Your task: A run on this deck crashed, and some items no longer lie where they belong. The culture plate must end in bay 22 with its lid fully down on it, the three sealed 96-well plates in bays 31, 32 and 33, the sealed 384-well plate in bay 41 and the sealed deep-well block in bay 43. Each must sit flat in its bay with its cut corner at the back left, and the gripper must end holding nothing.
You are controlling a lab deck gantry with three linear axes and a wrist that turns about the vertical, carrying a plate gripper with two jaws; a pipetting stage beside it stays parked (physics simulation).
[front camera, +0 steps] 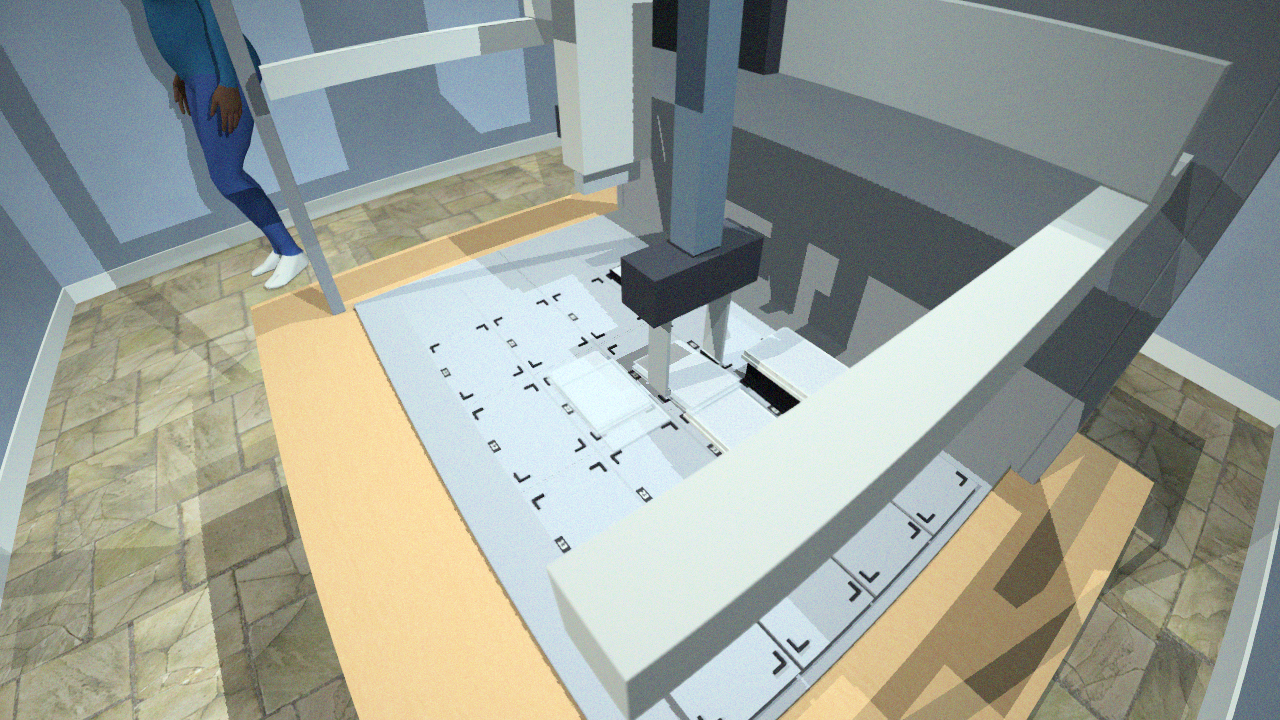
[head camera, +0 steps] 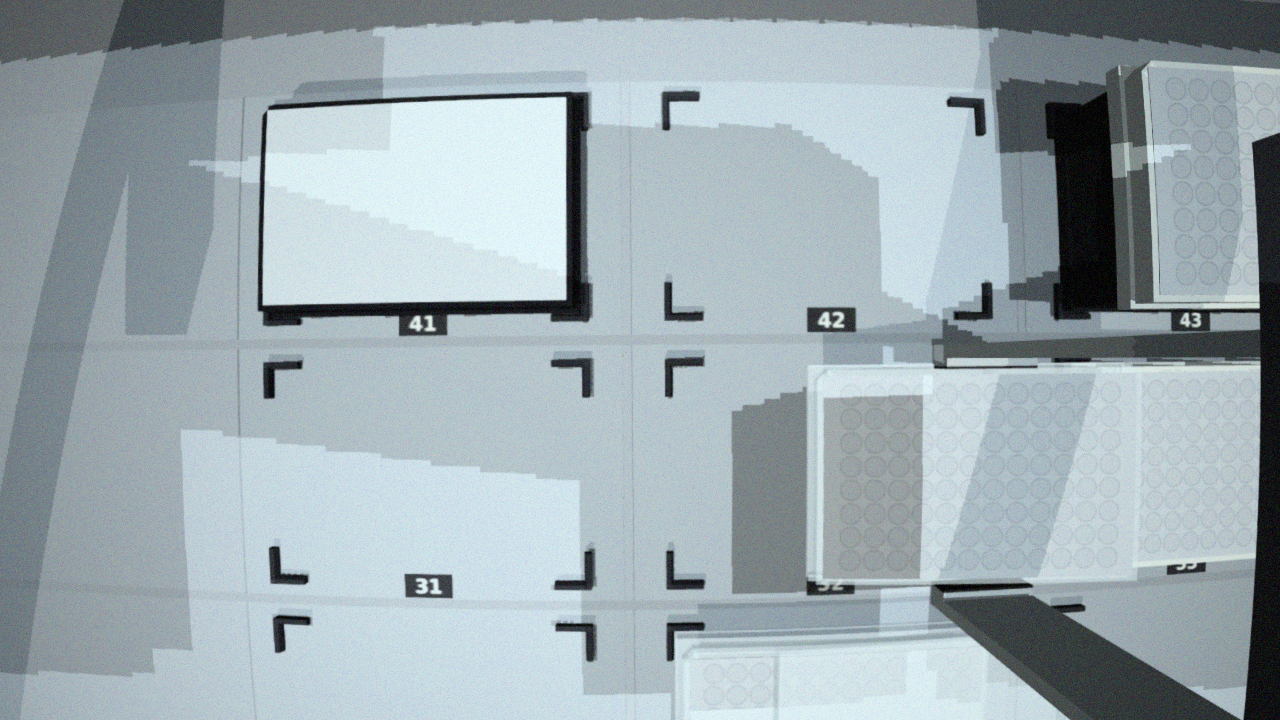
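Seen in the pictures: gripper, fingertip midpoint: (front camera: 685,374) (head camera: 977,474); robot's base at its link origin: (front camera: 432,348).
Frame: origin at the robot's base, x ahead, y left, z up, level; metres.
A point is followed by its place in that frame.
Observation:
My gripper (front camera: 691,377) @(x 0.281, y 0.257, z 0.016 m) (head camera: 982,474) @(x 0.281, y 0.257, z 0.016 m) is shut on a sealed 96-well plate (front camera: 716,380) @(x 0.322, y 0.274, z 0.026 m) (head camera: 895,483) @(x 0.247, y 0.255, z 0.018 m), held low and level between bays 32 and 33, overlapping another sealed 96-well plate (front camera: 729,420) @(x 0.376, y 0.248, z 0.014 m) (head camera: 1199,465) @(x 0.382, y 0.257, z 0.014 m) in bay 33. The culture plate (front camera: 572,367) @(x 0.178, y 0.143, z 0.014 m) (head camera: 725,685) @(x 0.183, y 0.177, z 0.014 m) is at bay 22; its clear lid (front camera: 637,428) @(x 0.318, y 0.149, z 0.014 m) (head camera: 877,689) @(x 0.241, y 0.175, z 0.020 m) is shifted right. The black sealed 384-well plate (head camera: 416,201) @(x 0.066, y 0.364, z 0.014 m) is in bay 41. The black deep-well block (front camera: 771,389) @(x 0.376, y 0.322, z 0.023 m) (head camera: 1083,205) @(x 0.329, y 0.363, z 0.014 m) is at bay 43, apparently under a pale plate (front camera: 796,353) @(x 0.370, y 0.370, z 0.056 m) (head camera: 1208,179) @(x 0.345, y 0.362, z 0.055 m) with round wells. Right ends are hidden.
Corner marks show bay 31 (head camera: 429,510) @(x 0.065, y 0.242, z 0.000 m) and bay 42 (head camera: 805,214) @(x 0.218, y 0.361, z 0.000 m) without plates. A pale gantry beam (front camera: 805,429) @(x 0.614, y -0.011, z 0.400 m) crosses the front view and hides part of the deck. The parked pipetting stage (front camera: 604,98) hangs at the back. A person (front camera: 214,116) stands beyond the table.

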